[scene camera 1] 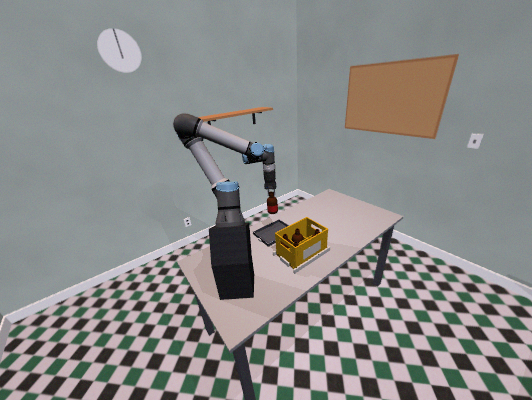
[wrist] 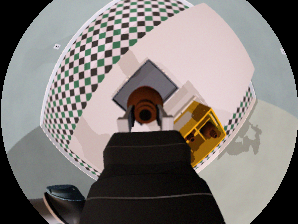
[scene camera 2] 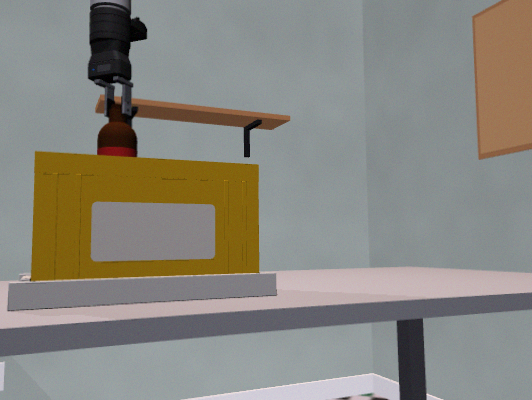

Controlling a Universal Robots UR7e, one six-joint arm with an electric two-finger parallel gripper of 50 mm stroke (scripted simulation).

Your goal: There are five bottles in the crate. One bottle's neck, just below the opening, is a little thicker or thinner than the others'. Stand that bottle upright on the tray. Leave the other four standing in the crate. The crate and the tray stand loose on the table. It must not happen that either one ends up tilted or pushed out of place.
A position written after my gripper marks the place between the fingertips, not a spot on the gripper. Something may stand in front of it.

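Note:
My gripper [scene camera 2: 117,116] is visible to me, and I find it at [wrist: 145,111] as well. A crate appears at [scene camera 2: 94,216], and I can see that same crate at [scene camera 1: 309,247] and at [wrist: 196,115]. I also see a dark tray [wrist: 149,74].

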